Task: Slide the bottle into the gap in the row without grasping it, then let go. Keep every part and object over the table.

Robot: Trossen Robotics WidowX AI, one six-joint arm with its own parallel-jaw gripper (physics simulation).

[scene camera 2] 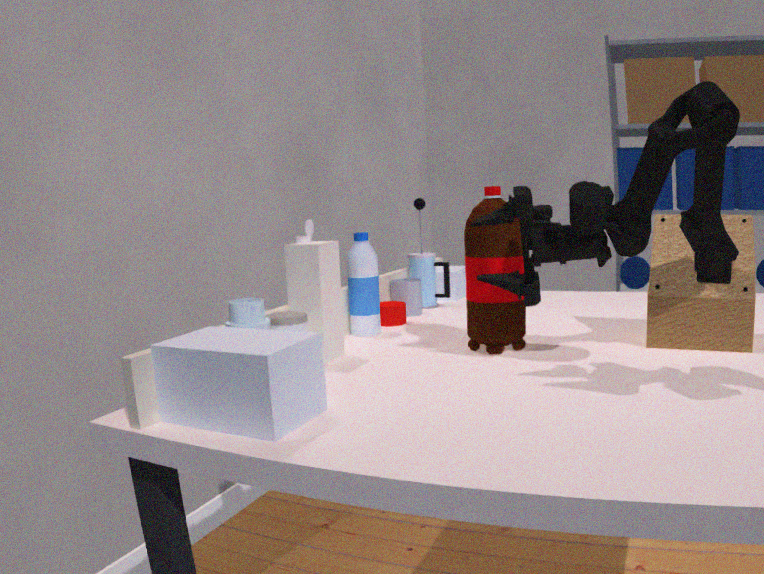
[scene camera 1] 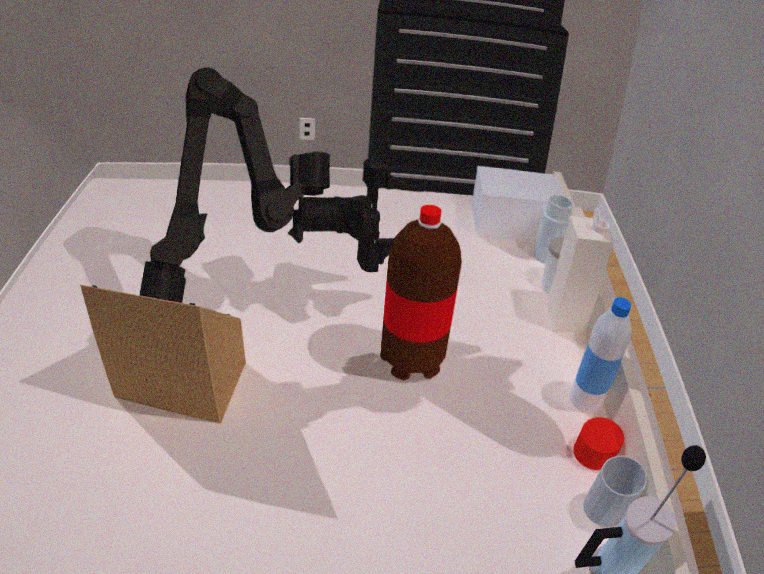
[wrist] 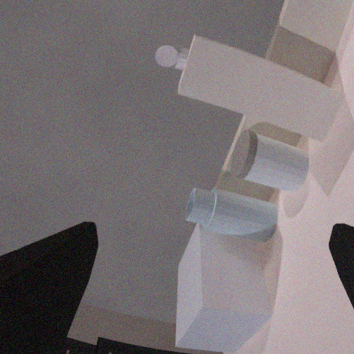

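Where they show: gripper, fingertip midpoint: [scene camera 2: 473, 251]; arm's base, link origin: [scene camera 2: 714, 268] [scene camera 1: 158, 302].
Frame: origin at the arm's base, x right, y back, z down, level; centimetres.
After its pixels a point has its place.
Note:
A large brown bottle [scene camera 1: 419, 317] @(x -7.1, y -40.2, z -0.2 cm) [scene camera 2: 495, 324] @(x -17.8, y -37.8, z 8.8 cm) with a red label and red cap stands upright on the table, apart from the row. My gripper [scene camera 2: 478, 249] @(x -27.6, y -37.1, z -5.1 cm) [wrist: 219, 237] is open and empty, its fingers one above the other. They point toward the row and lie alongside the bottle on the side facing scene camera 2; whether they touch it I cannot tell. In the scene camera 1 view the bottle hides part of them. The bottle does not show in the wrist view. The row has a gap between a white carton [scene camera 1: 577, 283] @(x -26.7, y -66.9, z 2.7 cm) [scene camera 2: 314, 277] @(x -34.0, y -64.7, z -1.1 cm) [wrist: 250, 75] and a blue-capped bottle [scene camera 1: 596, 370] @(x -6.7, y -69.8, z 4.5 cm) [scene camera 2: 363, 299] @(x -12.5, y -69.3, z 6.4 cm).
A white box [scene camera 1: 515, 206] @(x -55.3, y -55.3, z 5.6 cm) [scene camera 2: 213, 388] @(x -68.9, y -54.7, z 8.4 cm) [wrist: 235, 280], a light-blue bottle [scene camera 1: 551, 231] @(x -48.3, y -63.3, z 6.0 cm) [wrist: 240, 215] and a lidded jar [wrist: 280, 162] stand at one row end. A red cylinder [scene camera 1: 597, 444] @(x 4.3, y -71.3, z 9.9 cm), a cup [scene camera 1: 611, 493] @(x 16.2, y -72.0, z 6.4 cm) and a press [scene camera 1: 633, 543] @(x 26.9, y -73.3, z 2.4 cm) stand at the other. A wooden block [scene camera 1: 160, 351] @(x 9.7, y -4.8, z 0.5 cm) [scene camera 2: 697, 314] @(x -4.6, y -2.8, z 7.8 cm) is near the arm base.

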